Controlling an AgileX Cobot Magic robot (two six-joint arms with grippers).
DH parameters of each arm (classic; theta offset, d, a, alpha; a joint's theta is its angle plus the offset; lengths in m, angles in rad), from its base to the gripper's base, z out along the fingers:
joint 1: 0 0.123 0 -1.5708
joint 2: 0.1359 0 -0.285 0
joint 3: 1.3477 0 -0.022 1.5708
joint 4: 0 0.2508 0 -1.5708
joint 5: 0 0 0.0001 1.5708
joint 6: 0 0.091 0 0
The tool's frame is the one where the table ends.
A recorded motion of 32 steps. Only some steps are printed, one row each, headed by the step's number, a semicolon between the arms.
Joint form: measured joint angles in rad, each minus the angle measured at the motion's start. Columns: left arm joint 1, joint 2, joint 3, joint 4, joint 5, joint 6; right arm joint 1, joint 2, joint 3, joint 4, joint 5, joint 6.
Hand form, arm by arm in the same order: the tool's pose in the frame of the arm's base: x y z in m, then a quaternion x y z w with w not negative. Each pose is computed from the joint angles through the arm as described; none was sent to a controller.
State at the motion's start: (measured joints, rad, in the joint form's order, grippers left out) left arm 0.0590 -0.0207 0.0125 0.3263 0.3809 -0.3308; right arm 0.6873 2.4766 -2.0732 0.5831 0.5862 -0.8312
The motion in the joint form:
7: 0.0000 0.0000 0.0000 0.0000 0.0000 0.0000; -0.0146 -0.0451 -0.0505 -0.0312 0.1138 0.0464
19: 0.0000 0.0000 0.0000 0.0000 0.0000 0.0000; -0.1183 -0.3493 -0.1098 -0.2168 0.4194 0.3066
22: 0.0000 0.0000 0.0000 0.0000 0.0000 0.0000; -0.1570 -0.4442 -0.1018 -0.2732 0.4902 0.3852
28: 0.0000 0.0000 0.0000 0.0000 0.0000 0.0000; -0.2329 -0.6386 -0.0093 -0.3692 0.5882 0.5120
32: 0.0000 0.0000 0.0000 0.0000 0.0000 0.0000; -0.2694 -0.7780 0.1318 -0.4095 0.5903 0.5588
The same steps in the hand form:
7: 0.0508 0.0139 0.1776 -0.07006 0.79130 0.05731 0.60470; 0.4077 0.3641 0.1804 -0.50169 0.77436 0.21530 0.31988
19: 0.0508 0.0139 0.1776 -0.07006 0.79130 0.05731 0.60470; 0.3941 0.2848 0.3357 -0.44695 0.80766 0.18560 0.33686
22: 0.0508 0.0139 0.1776 -0.07006 0.79130 0.05731 0.60470; 0.3835 0.2532 0.3727 -0.41535 0.82558 0.16759 0.34323
28: 0.0508 0.0139 0.1776 -0.07006 0.79130 0.05731 0.60470; 0.3530 0.1923 0.4214 -0.34729 0.86178 0.13036 0.34601
32: 0.0508 0.0139 0.1776 -0.07006 0.79130 0.05731 0.60470; 0.3270 0.1611 0.4332 -0.31258 0.87762 0.11207 0.34572

